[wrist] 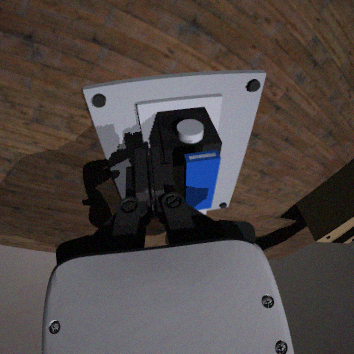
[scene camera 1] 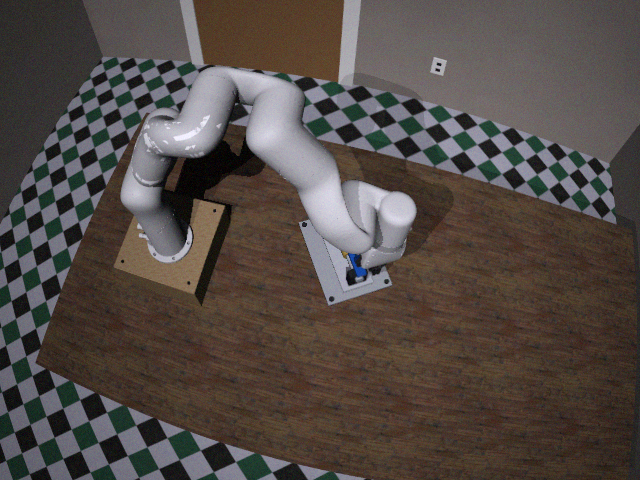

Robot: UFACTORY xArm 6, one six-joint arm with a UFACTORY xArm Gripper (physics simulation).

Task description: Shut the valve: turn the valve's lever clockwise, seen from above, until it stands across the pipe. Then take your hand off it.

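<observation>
The valve's blue lever [scene camera 1: 356, 264] [wrist: 202, 179] runs roughly along the long side of its grey mounting plate [scene camera 1: 316, 263] [wrist: 240, 125]. Its near end lies at the black valve body [scene camera 1: 351, 277] [wrist: 207, 131], which has a light round cap [wrist: 190, 129] on top. A bit of yellow [scene camera 1: 344, 254] shows past the lever's far end in the scene view. The pipe is mostly hidden. My gripper [scene camera 1: 376, 269] [wrist: 148, 160] is shut and empty. In the wrist view its fingers stand close along the lever's left side; whether they touch it I cannot tell. The arm partly hides the gripper in the scene view.
My arm's base stands on a light wooden block [scene camera 1: 201, 248] at the left of the wooden table [scene camera 1: 439, 361]. The arm arches over the table and covers the plate's back part in the scene view. Dark bolts sit at the plate's corners.
</observation>
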